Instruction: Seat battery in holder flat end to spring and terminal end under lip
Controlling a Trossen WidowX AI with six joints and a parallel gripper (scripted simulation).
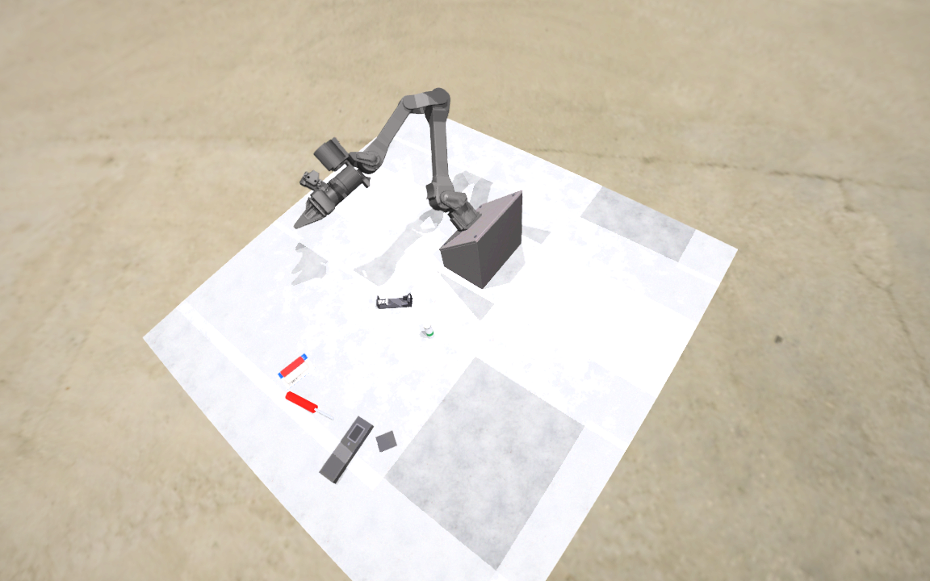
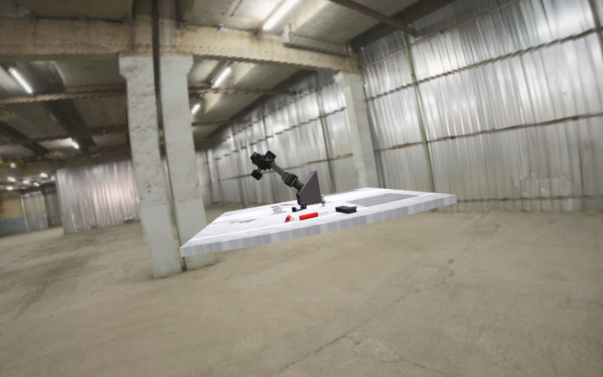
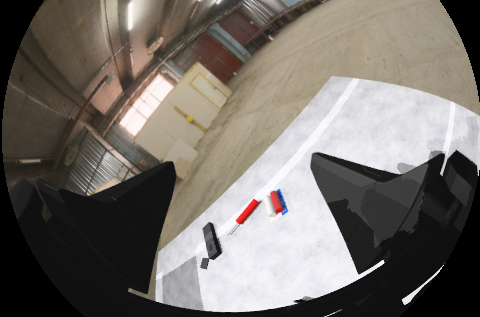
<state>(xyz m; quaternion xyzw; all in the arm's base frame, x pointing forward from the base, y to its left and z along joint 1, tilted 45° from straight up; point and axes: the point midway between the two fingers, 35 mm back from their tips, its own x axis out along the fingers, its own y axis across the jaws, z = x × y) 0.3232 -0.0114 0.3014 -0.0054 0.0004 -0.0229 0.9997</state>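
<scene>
Right now my gripper tip is 330 mm to the right of the battery, 260 mm above it and 80 mm past it. Round my gripper tip: dark flat device 390 mm to the left, 280 mm below, 270 mm ahead; red-handled screwdriver 290 mm below, 270 mm ahead, 240 mm to the left.
</scene>
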